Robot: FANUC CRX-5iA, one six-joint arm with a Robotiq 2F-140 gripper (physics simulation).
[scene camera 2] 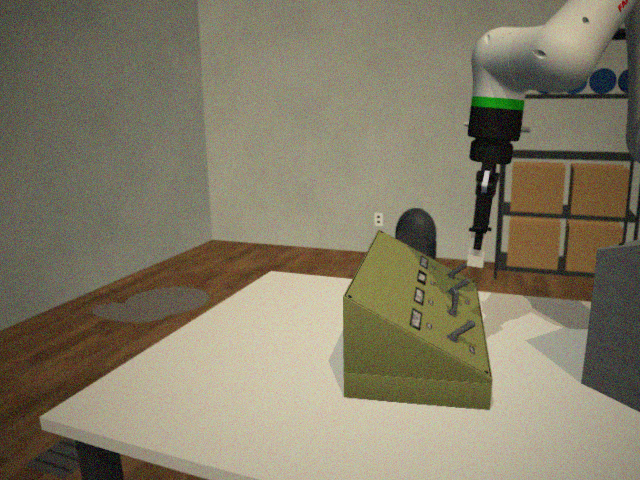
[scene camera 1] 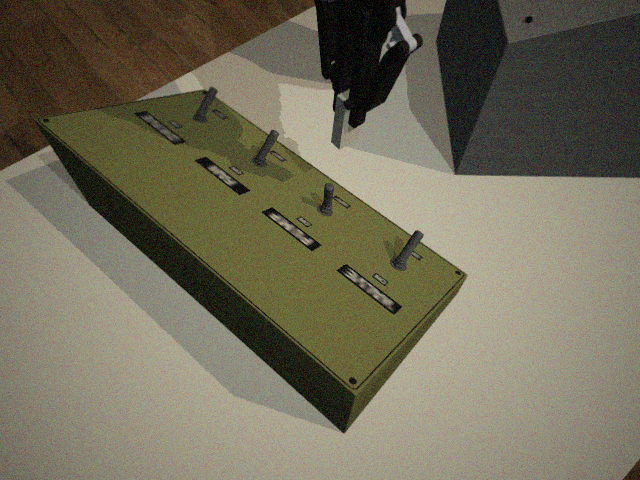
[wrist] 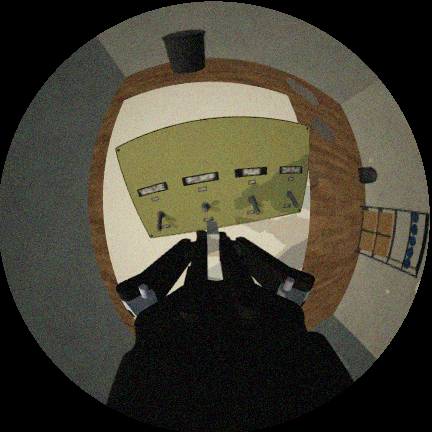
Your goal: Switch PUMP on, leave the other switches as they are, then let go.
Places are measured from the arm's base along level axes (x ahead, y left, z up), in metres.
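Pixels of known places: gripper, fingertip midpoint: [scene camera 2: 475,265] [scene camera 1: 344,140] [wrist: 211,229].
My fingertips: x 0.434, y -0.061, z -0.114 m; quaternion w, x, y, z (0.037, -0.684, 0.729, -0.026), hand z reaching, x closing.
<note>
Ahead of a thing's pixels: the offset from my fingertips to its top centre. Level surfaces: height alone.
The olive sloped panel [scene camera 1: 232,289] [scene camera 2: 403,361] [wrist: 215,145] bears a row of levers above blurred labels. The PUMP lever @[0.010 m left, 0.034 m ahead, 0.049 m down] [scene camera 1: 327,198] [scene camera 2: 453,301] [wrist: 206,206], second from the left in the wrist view, tilts toward its label, the ON side. The VALVE lever @[0.129 m left, 0.011 m ahead, 0.061 m down] [scene camera 1: 408,250] [scene camera 2: 461,330] [wrist: 160,220], FAN lever @[0.110 m right, 0.032 m ahead, 0.061 m down] [scene camera 1: 266,148] [wrist: 254,205] and DRIVE lever @[0.230 m right, 0.042 m ahead, 0.061 m down] [scene camera 1: 205,104] [wrist: 292,199] lean the other way, toward the panel's low edge. My gripper [scene camera 1: 344,133] [scene camera 2: 476,257] [wrist: 211,229] is shut and empty, above and beyond the low edge, apart from the levers.
The panel stands on a white table @[0.193 m down] [scene camera 1: 516,361] [scene camera 2: 206,392]. A large grey block [scene camera 1: 558,103] [scene camera 2: 615,320] stands beyond the panel's low side. In the wrist view, a dark bin [wrist: 186,52] stands past the table. A shelf rack [scene camera 2: 568,155] is in the background.
</note>
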